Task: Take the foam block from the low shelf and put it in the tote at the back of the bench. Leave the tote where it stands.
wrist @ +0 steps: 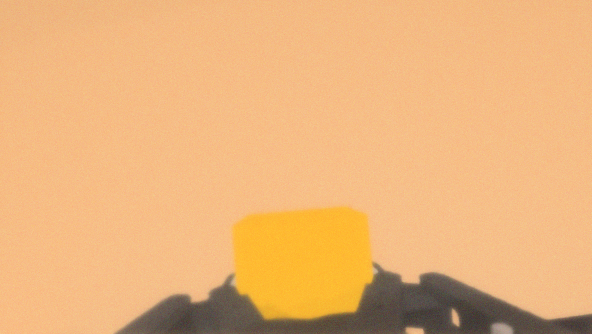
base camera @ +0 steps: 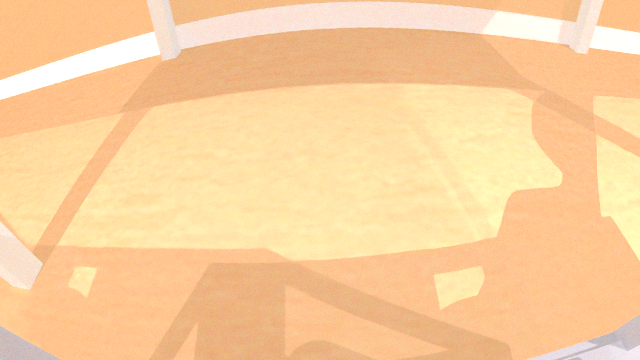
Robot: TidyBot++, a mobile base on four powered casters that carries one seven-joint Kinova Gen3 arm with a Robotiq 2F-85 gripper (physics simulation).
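Frame: origin at the arm's base, x back, y right, z up, level; millimetres.
Where they show: gripper, fingertip midpoint: (wrist: pixel 303 275).
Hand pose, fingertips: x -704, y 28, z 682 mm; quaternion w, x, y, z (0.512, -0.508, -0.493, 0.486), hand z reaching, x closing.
After its pixels a point has its place.
The yellow foam block (wrist: pixel 303 260) @[x -660, y 25, z 704 mm] is at the lower middle of the wrist view, between the dark fingers. My gripper (wrist: pixel 303 275) @[x -704, y 28, z 682 mm] is shut on it, one finger against each side. The block hides part of the fingertips. Behind the block the wrist view shows a plain orange surface. The tote, the bench and the low shelf do not show in the wrist view or the base camera view. The gripper does not show in the base camera view.
In the base camera view, white legs or posts (base camera: pixel 165 30) @[x -1088, y -473, z -292 mm] (base camera: pixel 587 27) @[x -1032, y 924, z -297 mm] (base camera: pixel 15 260) @[x -296, y -493, z -345 mm] stand on the orange floor (base camera: pixel 300 165) @[x -513, y -47, z -396 mm], which carries shadows and bright patches. A white strip (base camera: pixel 350 16) @[x -1141, y 95, z -356 mm] runs along the back. Grey parts show at the lower corners.
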